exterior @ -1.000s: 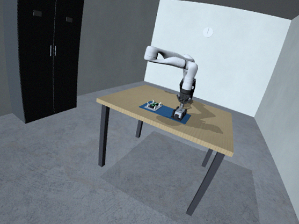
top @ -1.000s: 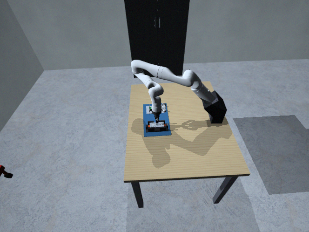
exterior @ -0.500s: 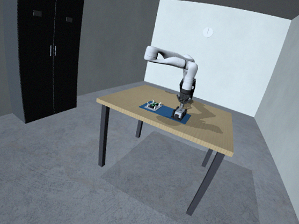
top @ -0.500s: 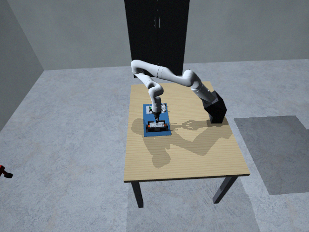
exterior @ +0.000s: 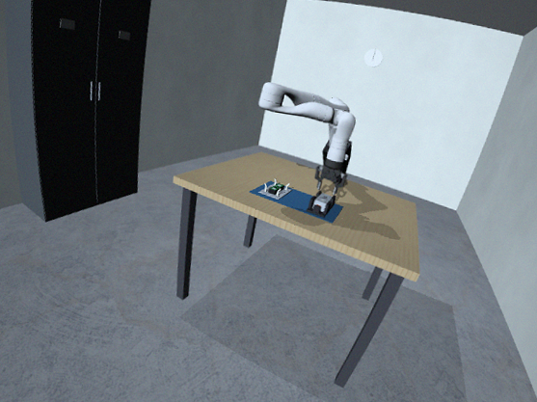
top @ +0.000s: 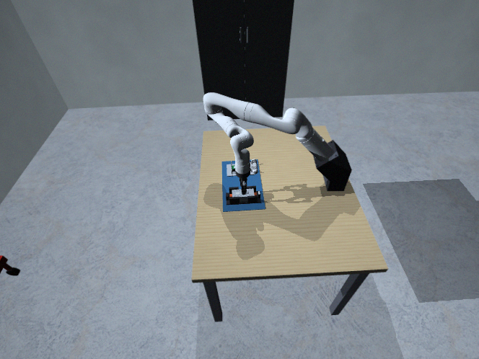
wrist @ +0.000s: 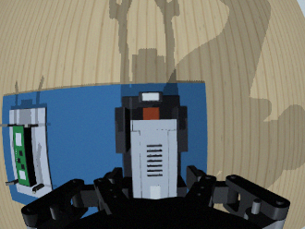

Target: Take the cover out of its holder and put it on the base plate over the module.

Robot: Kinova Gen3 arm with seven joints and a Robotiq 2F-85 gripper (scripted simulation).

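The light grey cover is 60 mm below my hand.
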